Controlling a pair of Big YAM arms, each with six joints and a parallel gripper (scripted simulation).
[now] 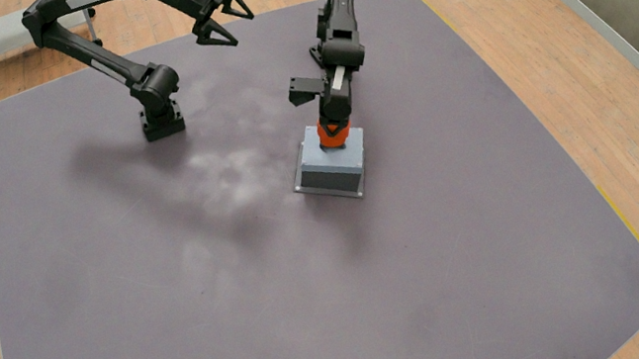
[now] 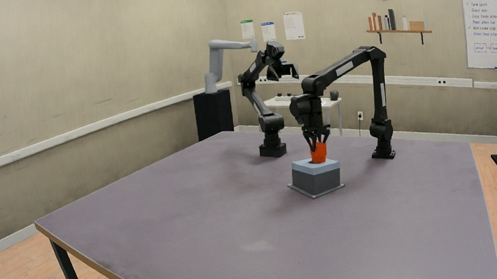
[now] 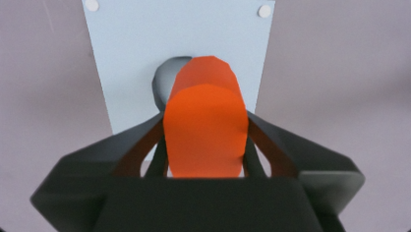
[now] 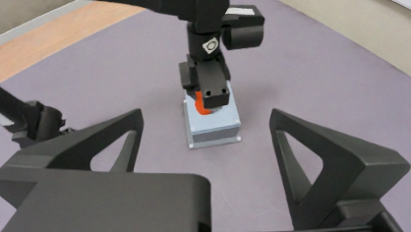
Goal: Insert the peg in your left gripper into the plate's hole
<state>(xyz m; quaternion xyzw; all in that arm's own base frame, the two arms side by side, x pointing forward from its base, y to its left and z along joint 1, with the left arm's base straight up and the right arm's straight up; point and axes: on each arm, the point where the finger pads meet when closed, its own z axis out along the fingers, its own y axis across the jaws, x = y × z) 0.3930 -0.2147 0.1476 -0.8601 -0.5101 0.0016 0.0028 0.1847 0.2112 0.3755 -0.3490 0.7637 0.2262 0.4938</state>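
Now: left hand 70 mm above the light blue plate and 20 mm short of it. From my left hand the other things lie so: thin grey base: 100 mm below, 20 mm ahead; orange peg: 20 mm below.
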